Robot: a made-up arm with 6 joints.
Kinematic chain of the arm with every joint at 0, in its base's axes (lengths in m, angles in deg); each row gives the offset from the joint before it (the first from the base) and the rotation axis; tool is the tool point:
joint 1: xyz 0 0 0.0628 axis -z
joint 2: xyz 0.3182 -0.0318 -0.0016 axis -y
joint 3: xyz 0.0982 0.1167 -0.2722 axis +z
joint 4: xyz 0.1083 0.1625 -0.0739 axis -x
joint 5: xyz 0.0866 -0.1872 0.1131 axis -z
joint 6: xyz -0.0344 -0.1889 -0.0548 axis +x
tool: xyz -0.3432 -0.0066 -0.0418
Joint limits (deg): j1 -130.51..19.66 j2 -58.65..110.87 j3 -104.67..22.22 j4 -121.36..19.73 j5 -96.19..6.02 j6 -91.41..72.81
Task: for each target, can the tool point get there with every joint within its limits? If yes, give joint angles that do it. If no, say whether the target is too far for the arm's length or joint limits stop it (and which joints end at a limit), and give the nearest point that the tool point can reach.
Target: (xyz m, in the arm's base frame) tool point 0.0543 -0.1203 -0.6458
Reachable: yes | joints -60.01 -16.51 -94.65 -48.01 -65.02 -1.84
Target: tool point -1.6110 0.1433 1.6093
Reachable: no: too far | nearest point -0.9804 0.3479 0.8551 | short by 1.004 m
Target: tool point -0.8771 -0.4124 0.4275
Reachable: no: joint limits stop it (at a limit: joint 2, joint 3, joint 5) | nearest point -0.3920 -0.1843 0.0733 | short by 0.642 m
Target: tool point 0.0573 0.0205 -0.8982
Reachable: yes | joints -41.72 -35.01 -26.63 -77.15 -71.08 -5.04
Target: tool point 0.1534 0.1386 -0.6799
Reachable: yes | joints -61.08 -9.95 -12.37 -52.60 -27.47 18.82
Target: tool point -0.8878 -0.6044 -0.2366
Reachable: no: joint limits stop it (at a limit: joint 2, joint 3, joint 4) | nearest point -0.5631 -0.3834 -0.3687 | short by 0.414 m
